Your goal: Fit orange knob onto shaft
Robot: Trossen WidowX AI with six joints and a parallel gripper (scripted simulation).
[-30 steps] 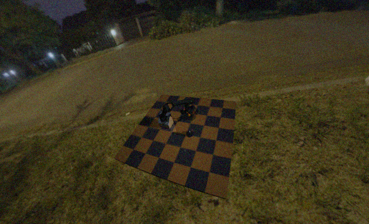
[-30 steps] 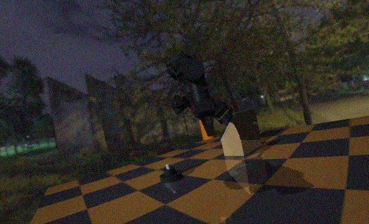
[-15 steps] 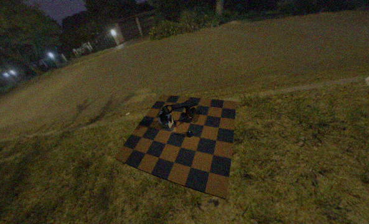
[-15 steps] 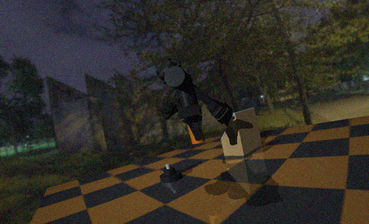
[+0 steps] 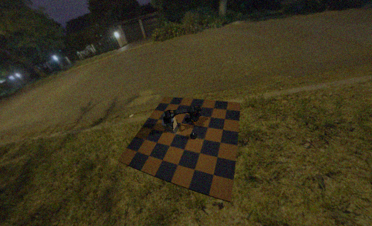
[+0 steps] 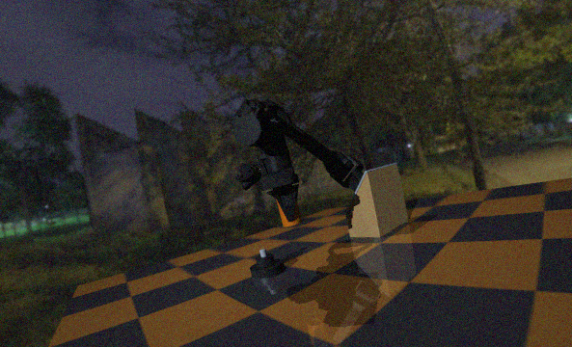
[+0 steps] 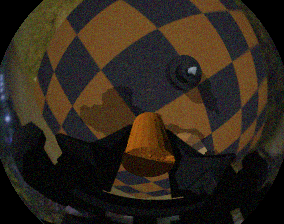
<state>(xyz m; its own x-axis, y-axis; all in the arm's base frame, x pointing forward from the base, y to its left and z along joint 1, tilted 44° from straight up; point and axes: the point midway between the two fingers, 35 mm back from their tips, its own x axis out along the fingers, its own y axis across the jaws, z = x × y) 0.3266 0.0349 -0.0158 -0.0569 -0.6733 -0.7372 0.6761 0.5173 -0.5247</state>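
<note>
Now: the round pedestal 120 mm to the right of my gripper tip, 100 mm below it and 20 mm ahead of it. From my gripper tip the other things lie so: orange knob (30 mm above).
</note>
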